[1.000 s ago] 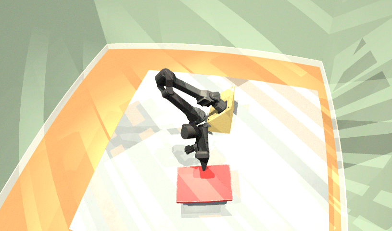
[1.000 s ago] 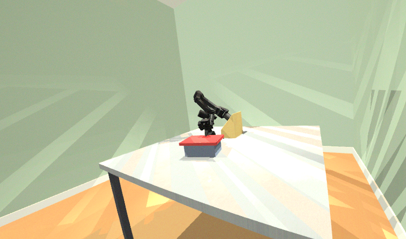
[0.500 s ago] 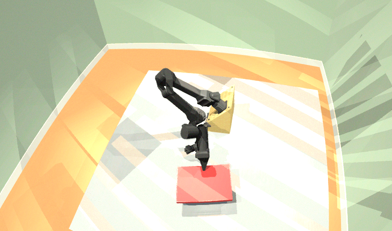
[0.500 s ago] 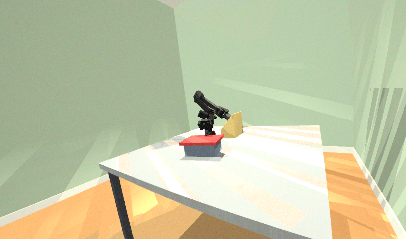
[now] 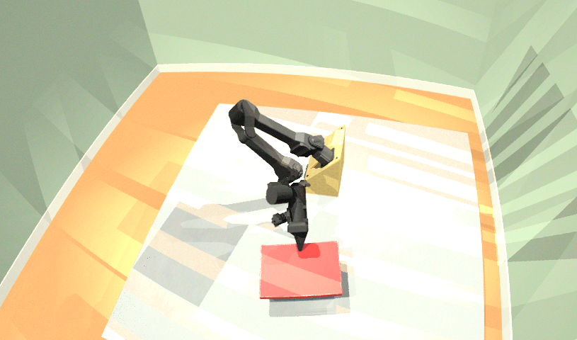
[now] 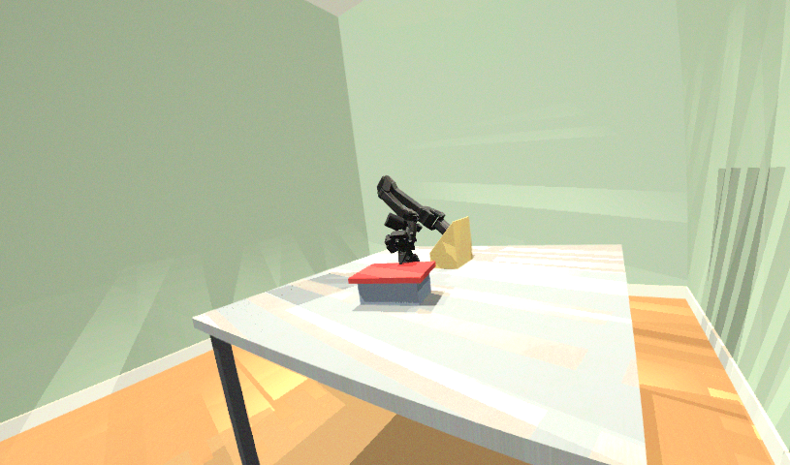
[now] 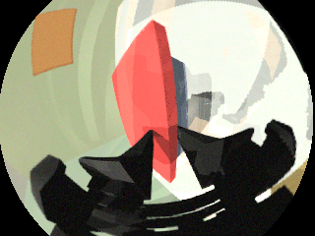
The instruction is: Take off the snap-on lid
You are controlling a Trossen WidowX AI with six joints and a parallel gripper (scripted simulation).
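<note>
Now: the red lid 80 mm ahead of my gripper tip, 10 mm to the left of it and 10 mm above it. Round my gripper tip: storage box 80 mm ahead, 40 mm below, 10 mm to the left.
</note>
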